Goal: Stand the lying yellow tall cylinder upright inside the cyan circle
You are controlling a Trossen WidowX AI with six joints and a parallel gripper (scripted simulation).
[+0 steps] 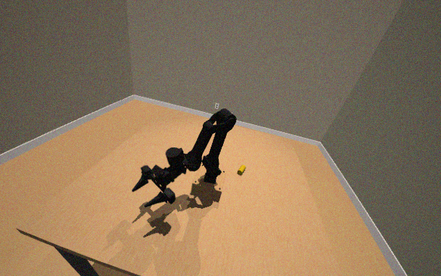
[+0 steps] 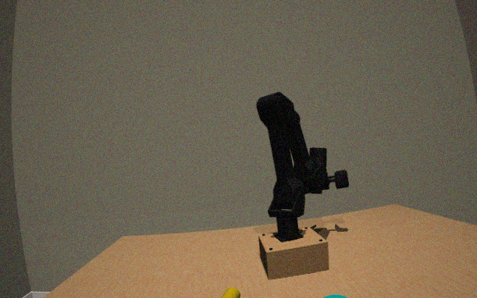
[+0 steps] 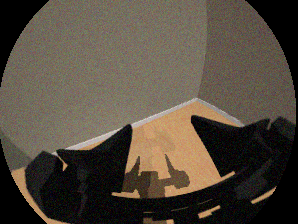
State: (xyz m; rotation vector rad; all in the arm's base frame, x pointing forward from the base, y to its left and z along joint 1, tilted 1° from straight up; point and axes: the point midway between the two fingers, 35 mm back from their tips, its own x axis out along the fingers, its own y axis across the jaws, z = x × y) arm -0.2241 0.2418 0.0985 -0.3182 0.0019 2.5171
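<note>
Right now the yellow tall cylinder is 43 cm ahead of my gripper tip, 46 cm to the right of it and 15 cm below it. From my gripper tip the other things lie so: cyan circle 50 cm ahead, 26 cm to the right, 17 cm below.
</note>
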